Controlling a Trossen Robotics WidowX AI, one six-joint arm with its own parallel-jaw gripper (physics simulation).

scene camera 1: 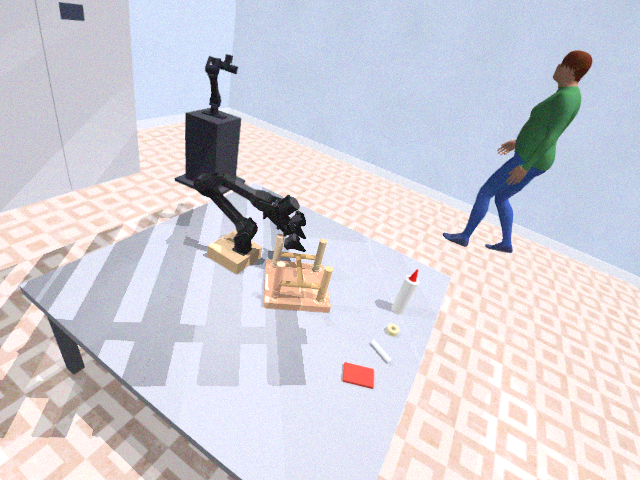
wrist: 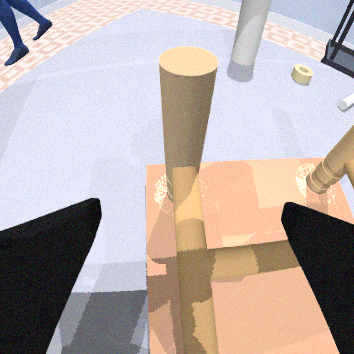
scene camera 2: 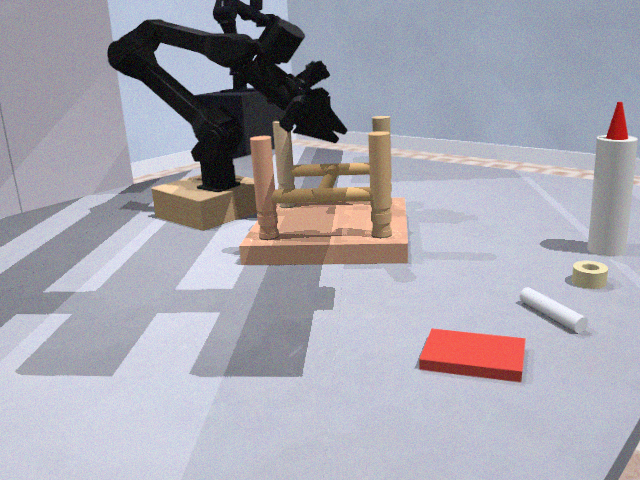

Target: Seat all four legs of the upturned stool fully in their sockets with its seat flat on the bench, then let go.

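Where they show: gripper, fingertip midpoint: point(scene camera 1: 305, 244) point(wrist: 193, 209) point(scene camera 2: 342, 136); arm's base, origin of the base link: point(scene camera 1: 242, 249) point(scene camera 2: 218, 186).
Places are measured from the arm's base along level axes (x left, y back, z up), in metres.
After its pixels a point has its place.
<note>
The upturned stool's square seat point(scene camera 1: 297, 305) @[x -0.121, y -0.341, z -0.033 m] point(scene camera 2: 320, 253) @[x -0.121, y -0.341, z -0.043 m] point(wrist: 245, 200) @[x 0.044, y -0.335, z -0.029 m] lies flat on the bench. Four legs stand up from it: front left point(scene camera 2: 262, 178) @[x -0.143, y -0.255, z 0.072 m], front right point(scene camera 1: 325, 281) @[x -0.055, y -0.406, z 0.081 m] point(scene camera 2: 380, 173) @[x -0.053, y -0.411, z 0.074 m], back left point(scene camera 1: 277, 249) @[x 0.011, y -0.160, z 0.073 m] point(scene camera 2: 283, 155) @[x 0.013, y -0.166, z 0.072 m] and back right point(scene camera 1: 320, 254) @[x 0.102, y -0.318, z 0.071 m] point(scene camera 2: 381, 124) @[x 0.103, y -0.321, z 0.121 m] point(wrist: 186, 110) @[x 0.109, y -0.298, z 0.108 m]. Rails join them in an H. The front left leg leans slightly in scene camera 2. How deep the legs sit in their sockets cannot be told; the back right base is partly hidden. My gripper point(scene camera 1: 299, 236) @[x 0.083, y -0.249, z 0.098 m] point(scene camera 2: 340, 135) @[x 0.083, y -0.249, z 0.098 m] point(wrist: 193, 209) @[x 0.083, y -0.249, z 0.098 m] is open and empty, above the back rail between the back legs.
To the stool's right are a white bottle point(scene camera 1: 404, 295) @[x 0.111, y -0.702, z 0.046 m] point(scene camera 2: 611, 196) @[x 0.111, y -0.709, z 0.033 m] point(wrist: 248, 35) @[x 0.135, y -0.677, z 0.010 m], a tape ring point(scene camera 1: 388, 330) @[x -0.019, y -0.695, z -0.044 m] point(scene camera 2: 580, 276) @[x -0.024, y -0.703, z -0.045 m], a white stick point(scene camera 1: 380, 351) @[x -0.135, y -0.693, z -0.044 m] point(scene camera 2: 552, 310) @[x -0.141, y -0.699, z -0.046 m] and a red block point(scene camera 1: 358, 375) @[x -0.272, y -0.652, z -0.047 m] point(scene camera 2: 473, 351) @[x -0.272, y -0.654, z -0.048 m]. A person point(scene camera 1: 547, 124) stands beyond the bench.
</note>
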